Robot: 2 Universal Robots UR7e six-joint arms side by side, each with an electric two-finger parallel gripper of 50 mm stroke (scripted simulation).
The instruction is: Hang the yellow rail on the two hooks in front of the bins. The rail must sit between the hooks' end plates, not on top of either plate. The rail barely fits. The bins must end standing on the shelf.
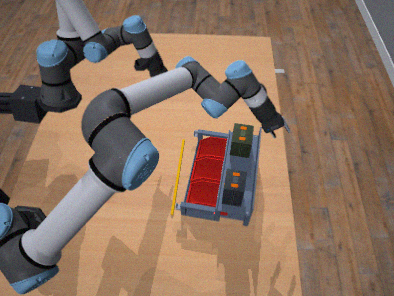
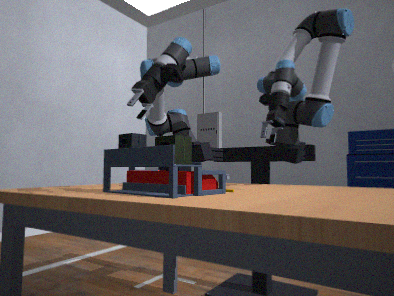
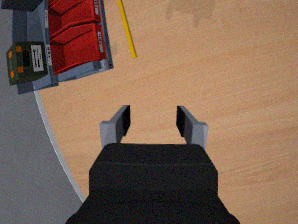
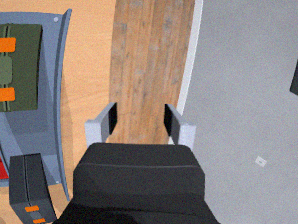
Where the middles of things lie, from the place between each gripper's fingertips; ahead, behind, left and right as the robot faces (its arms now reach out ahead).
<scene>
The green box (image 3: 30, 64) is 32 cm ahead of my left hand (image 2: 267, 140), 24 cm to the right of it and 7 cm below it. Also, from my left hand: grey-blue shelf (image 2: 152, 156) (23 cm ahead, 33 cm to the right, 15 cm below).
The green box is 130 mm below my right hand (image 2: 134, 112), 120 mm behind it and 50 mm to the left of it. Also, from my right hand: grey-blue shelf: 220 mm behind, 210 mm below, 40 mm to the right.
</scene>
